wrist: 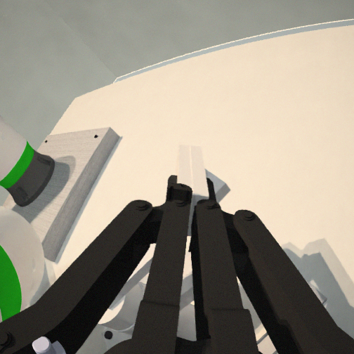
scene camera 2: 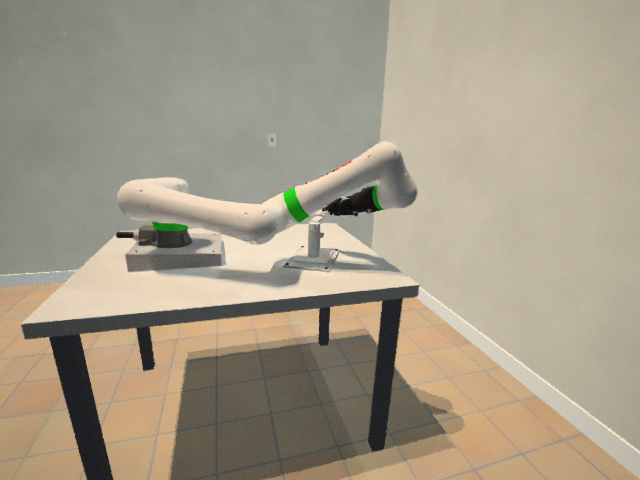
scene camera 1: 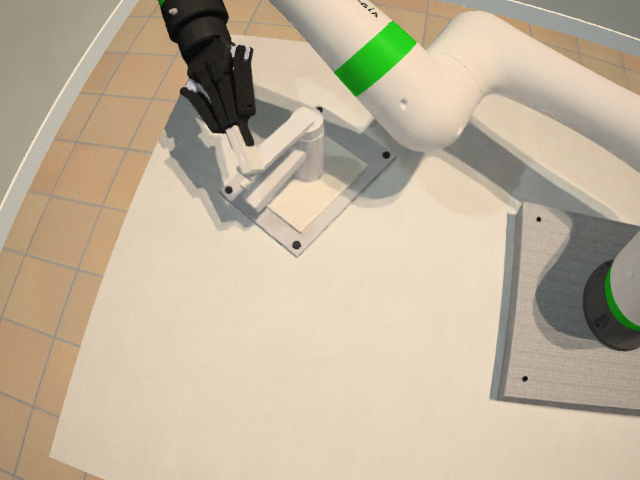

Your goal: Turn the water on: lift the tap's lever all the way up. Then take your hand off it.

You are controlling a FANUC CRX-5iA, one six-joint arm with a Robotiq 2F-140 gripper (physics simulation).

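Frame: origin at the arm's base, x ahead, y right, z down, level; centimetres.
Seen in the pictures: gripper, fingertip midpoint: (scene camera 2: pixel 317 212) (scene camera 1: pixel 254 171); arm's base at its link origin: (scene camera 2: pixel 171 242) (scene camera 1: pixel 621 305).
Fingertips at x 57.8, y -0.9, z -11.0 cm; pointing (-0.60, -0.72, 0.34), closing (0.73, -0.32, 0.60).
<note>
Offsets run from my fingertips to a thing's top centre. "spot": to the spot under its first point. Level surfaces: height alone.
The pale grey tap @[spot: dy +9.5, dx -4.8, dz +7.5 cm] (scene camera 1: pixel 312 155) (scene camera 2: pixel 313 240) stands on a square base plate @[dy +11.4, dx -3.4, dz +15.1 cm] (scene camera 1: pixel 330 219). Its lever @[dy +5.7, dx -0.9, dz +0.7 cm] (scene camera 1: pixel 286 135) reaches out above the spout @[dy +5.1, dx -0.5, dz +6.3 cm] (scene camera 1: pixel 276 180), with a gap between them in scene view 1. The lever's exact tilt is hard to tell. My gripper (scene camera 1: pixel 249 163) (wrist: pixel 187 162) is shut, with nothing held between its pale fingertips. The fingertips are at the lever's free end, close to it or touching it; the contact is hidden. In scene view 2 the arm and the dark gripper partly cover the lever area. In the wrist view the gripper's fingers cover much of the tap.
The white table @[dz +16.3 cm] (scene camera 1: pixel 310 335) (scene camera 2: pixel 180 289) bears the tap and the arm's grey mounting block (scene camera 1: pixel 547 372) (scene camera 2: pixel 175 260) (wrist: pixel 75 200). The arm's white elbow (scene camera 1: pixel 429 113) (scene camera 2: pixel 258 224) hangs low between the tap and the block. Walls stand behind the table in scene view 2.
</note>
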